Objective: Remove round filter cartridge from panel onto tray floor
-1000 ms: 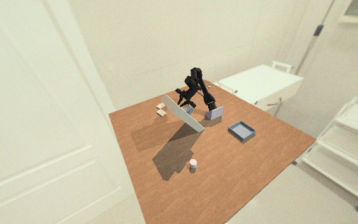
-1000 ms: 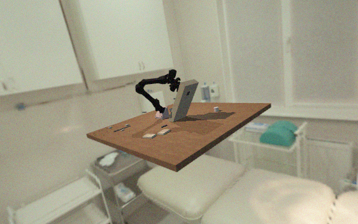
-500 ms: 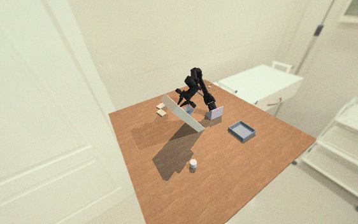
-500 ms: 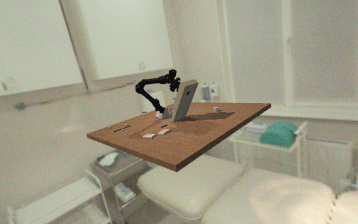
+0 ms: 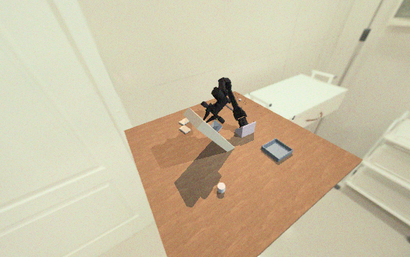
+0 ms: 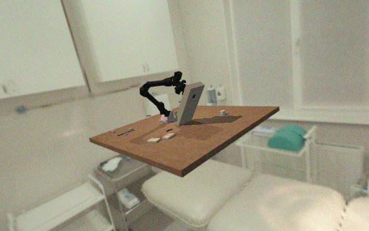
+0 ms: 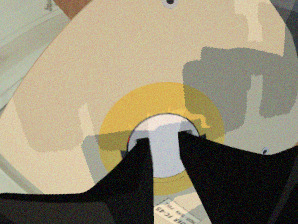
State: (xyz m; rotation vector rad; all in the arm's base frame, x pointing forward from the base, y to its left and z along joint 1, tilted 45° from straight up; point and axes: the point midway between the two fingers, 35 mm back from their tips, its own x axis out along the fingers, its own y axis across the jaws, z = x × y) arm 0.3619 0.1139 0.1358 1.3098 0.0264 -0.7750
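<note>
The tray lies 41 cm behind my gripper tip, 30 cm to the left of it and 26 cm below it. Round my gripper tip: round grey filter cartridge: 1 cm ahead, 1 cm below.
</note>
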